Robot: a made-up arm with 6 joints. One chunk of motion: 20 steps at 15 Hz.
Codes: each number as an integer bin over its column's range. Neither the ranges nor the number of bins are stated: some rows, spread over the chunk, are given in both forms.
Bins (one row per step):
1: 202 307 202 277 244 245
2: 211 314 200 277 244 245
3: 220 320 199 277 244 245
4: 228 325 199 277 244 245
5: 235 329 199 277 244 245
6: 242 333 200 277 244 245
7: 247 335 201 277 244 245
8: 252 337 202 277 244 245
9: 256 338 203 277 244 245
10: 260 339 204 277 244 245
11: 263 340 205 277 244 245
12: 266 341 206 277 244 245
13: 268 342 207 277 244 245
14: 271 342 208 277 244 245
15: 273 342 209 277 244 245
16: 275 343 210 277 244 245
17: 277 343 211 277 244 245
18: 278 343 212 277 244 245
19: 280 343 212 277 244 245
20: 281 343 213 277 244 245
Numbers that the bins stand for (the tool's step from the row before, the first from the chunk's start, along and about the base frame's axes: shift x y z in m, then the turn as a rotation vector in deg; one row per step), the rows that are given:
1: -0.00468 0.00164 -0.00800 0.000 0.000 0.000
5: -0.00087 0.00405 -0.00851 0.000 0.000 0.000
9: 0.00156 0.00504 -0.00784 0.000 0.000 0.000
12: 0.00271 0.00537 -0.00733 0.000 0.000 0.000
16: 0.00375 0.00559 -0.00666 0.000 0.000 0.000
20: 0.00444 0.00559 -0.00615 0.000 0.000 0.000
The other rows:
2: -0.00364 0.00241 -0.00834 0.000 0.000 0.000
3: -0.00260 0.00307 -0.00851 0.000 0.000 0.000
4: -0.00168 0.00362 -0.00851 0.000 0.000 0.000
6: -0.00006 0.00449 -0.00834 0.000 0.000 0.000
7: 0.00052 0.00471 -0.00817 0.000 0.000 0.000
8: 0.00110 0.00493 -0.00800 0.000 0.000 0.000
10: 0.00202 0.00515 -0.00767 0.000 0.000 0.000
11: 0.00237 0.00526 -0.00750 0.000 0.000 0.000
13: 0.00294 0.00548 -0.00716 0.000 0.000 0.000
14: 0.00329 0.00548 -0.00699 0.000 0.000 0.000
15: 0.00352 0.00548 -0.00683 0.000 0.000 0.000
17: 0.00398 0.00559 -0.00649 0.000 0.000 0.000
18: 0.00410 0.00559 -0.00632 0.000 0.000 0.000
19: 0.00433 0.00559 -0.00632 0.000 0.000 0.000

